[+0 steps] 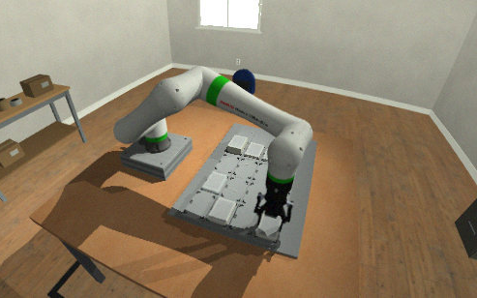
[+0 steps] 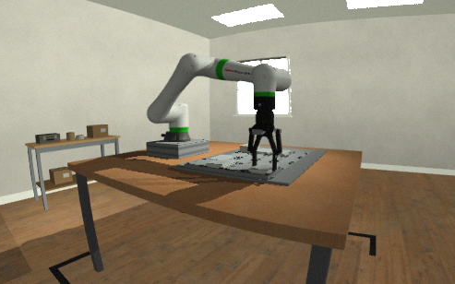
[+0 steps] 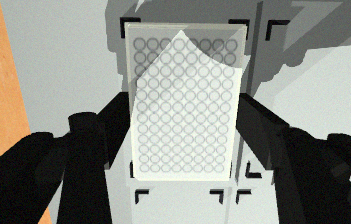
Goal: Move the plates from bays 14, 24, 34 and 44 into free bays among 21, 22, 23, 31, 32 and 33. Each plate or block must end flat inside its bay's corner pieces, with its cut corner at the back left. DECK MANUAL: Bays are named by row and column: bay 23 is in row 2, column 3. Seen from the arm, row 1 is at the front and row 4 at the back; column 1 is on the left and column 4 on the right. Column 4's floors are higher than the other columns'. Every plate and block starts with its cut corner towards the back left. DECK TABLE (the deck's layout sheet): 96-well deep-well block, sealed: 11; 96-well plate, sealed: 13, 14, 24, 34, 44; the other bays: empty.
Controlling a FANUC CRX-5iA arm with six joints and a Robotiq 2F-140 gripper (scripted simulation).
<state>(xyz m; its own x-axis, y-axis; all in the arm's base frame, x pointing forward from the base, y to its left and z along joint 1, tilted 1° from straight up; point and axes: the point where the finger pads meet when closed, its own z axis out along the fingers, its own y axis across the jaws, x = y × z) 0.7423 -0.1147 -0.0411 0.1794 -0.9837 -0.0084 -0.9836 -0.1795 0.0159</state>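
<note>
Right now my hand is 150 mm to the right of the bay label 43, 70 mm past it and 40 mm above it. The rest, counted from my hand: sealed 96-well plate 340 mm behind, 100 mm to the left, 40 mm below; sealed deep-well block 430 mm to the left, 400 mm behind, 20 mm below.
</note>
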